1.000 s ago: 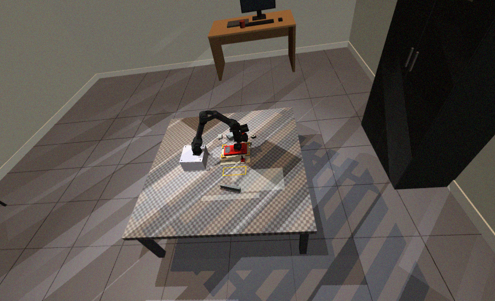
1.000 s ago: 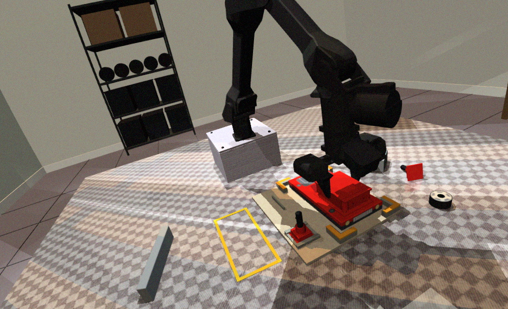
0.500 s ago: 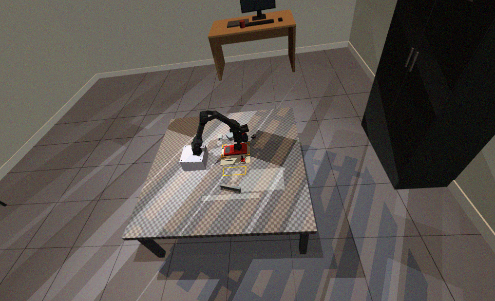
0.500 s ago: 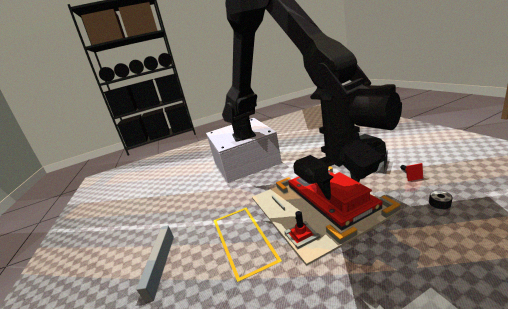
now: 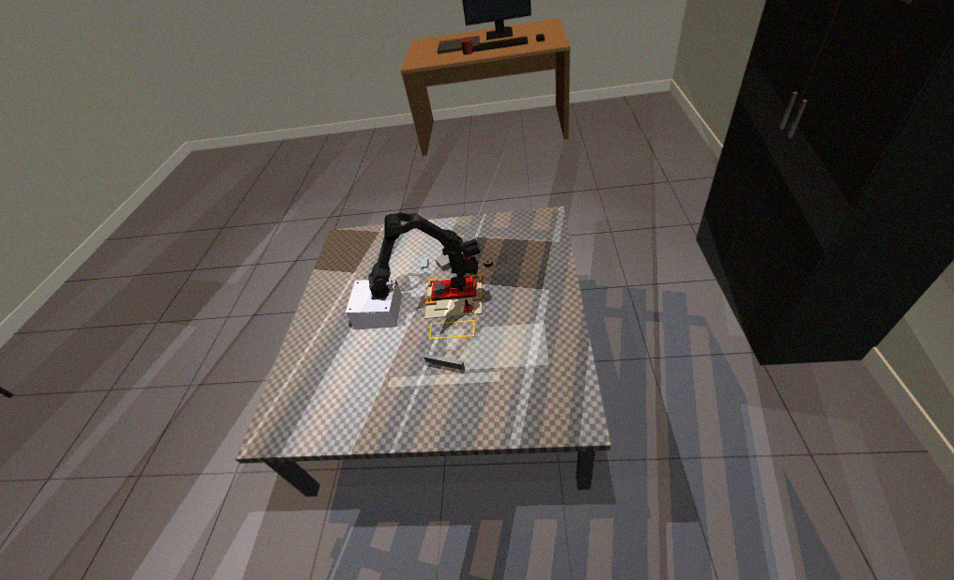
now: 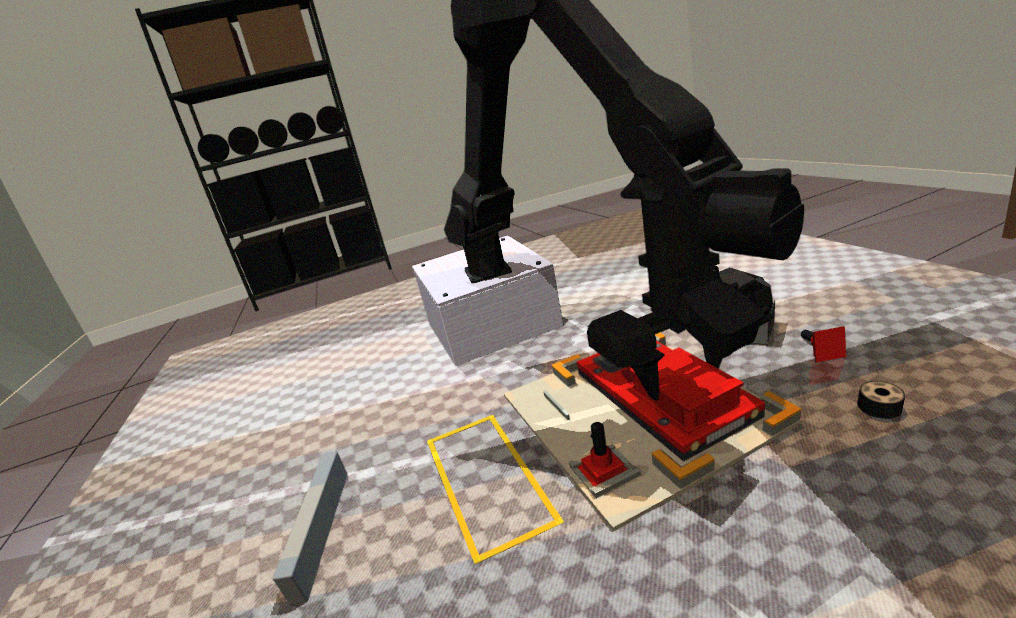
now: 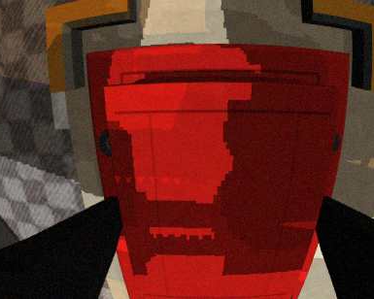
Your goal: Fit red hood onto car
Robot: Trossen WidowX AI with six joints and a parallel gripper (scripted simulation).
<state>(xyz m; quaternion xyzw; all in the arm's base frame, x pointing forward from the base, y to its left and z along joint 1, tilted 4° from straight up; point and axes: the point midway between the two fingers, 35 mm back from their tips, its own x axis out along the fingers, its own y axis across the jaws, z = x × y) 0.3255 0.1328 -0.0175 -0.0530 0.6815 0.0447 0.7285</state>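
Now: the red hood right at my gripper tip. The rest, counted from my gripper tip: black ring (170 mm to the left, 90 mm ahead, 30 mm below); then jig (30 mm to the right, 30 mm below, 30 mm behind); then grey engine block (10 mm below).
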